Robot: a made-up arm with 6 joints.
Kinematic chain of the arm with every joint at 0, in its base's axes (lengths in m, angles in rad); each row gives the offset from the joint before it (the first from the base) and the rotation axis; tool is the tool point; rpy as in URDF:
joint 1: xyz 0 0 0.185 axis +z
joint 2: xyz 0 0 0 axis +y
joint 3: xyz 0.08 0 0.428 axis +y
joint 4: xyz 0.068 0 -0.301 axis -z
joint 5: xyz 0 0 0 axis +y
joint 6: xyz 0.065 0 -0.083 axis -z
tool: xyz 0 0 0 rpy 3.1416 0 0
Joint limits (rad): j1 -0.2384..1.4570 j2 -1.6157..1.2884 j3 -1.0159..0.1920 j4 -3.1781..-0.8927 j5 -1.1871..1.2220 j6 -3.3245..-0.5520
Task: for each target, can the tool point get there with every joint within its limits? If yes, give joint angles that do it. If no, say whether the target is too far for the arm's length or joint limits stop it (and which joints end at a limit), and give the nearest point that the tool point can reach.
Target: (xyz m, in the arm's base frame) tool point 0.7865 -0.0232 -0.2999
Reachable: no: too far | nearest point 0.4924 -0.0145 -0.1186 | short by 0.346 m
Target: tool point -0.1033 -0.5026 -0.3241
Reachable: no: joint limits stop it (at a limit: joint 1, joint 2, joint 5) | nearest point 0.1757 -0.0997 -0.0902 | short by 0.543 m
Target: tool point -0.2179 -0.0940 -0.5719
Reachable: no: joint limits stop it (at a limit: joint 1, joint 2) | nearest point -0.0083 0.2032 -0.1094 | short by 0.588 m
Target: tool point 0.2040 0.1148 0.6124
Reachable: yes | joints 0.2082 -0.5688 -0.8529 -1.3899 -0.0790 -2.0051
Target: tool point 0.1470 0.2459 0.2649
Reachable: yes | joints 0.8599 0.0074 -0.3517 -1.5277 0.1799 -2.6155
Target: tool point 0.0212 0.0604 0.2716
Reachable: yes | joints 0.7384 -0.7488 0.0736 -2.1107 0.3215 -3.1085
